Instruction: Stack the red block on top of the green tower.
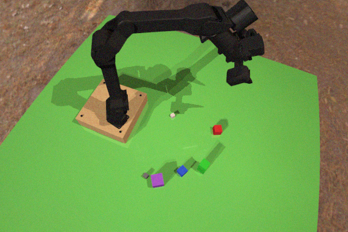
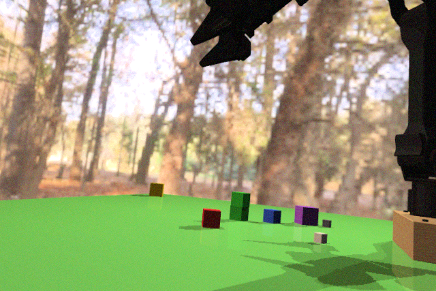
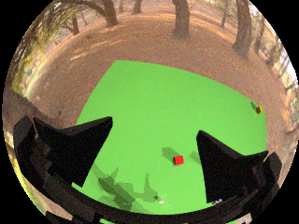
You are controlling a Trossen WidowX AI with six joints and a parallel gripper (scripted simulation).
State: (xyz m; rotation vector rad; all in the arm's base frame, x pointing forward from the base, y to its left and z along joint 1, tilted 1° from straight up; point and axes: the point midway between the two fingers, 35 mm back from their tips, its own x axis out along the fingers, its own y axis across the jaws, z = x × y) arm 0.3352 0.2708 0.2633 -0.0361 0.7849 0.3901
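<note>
The red block lies 1 cm behind my gripper tip, 10 cm to the right of it and 28 cm below it. The rest, counted from my gripper tip: blue block: 5 cm behind, 31 cm to the right, 28 cm below; then purple block: 10 cm behind, 39 cm to the right, 28 cm below; then small white cube: 20 cm behind, 13 cm to the right, 29 cm below.
</note>
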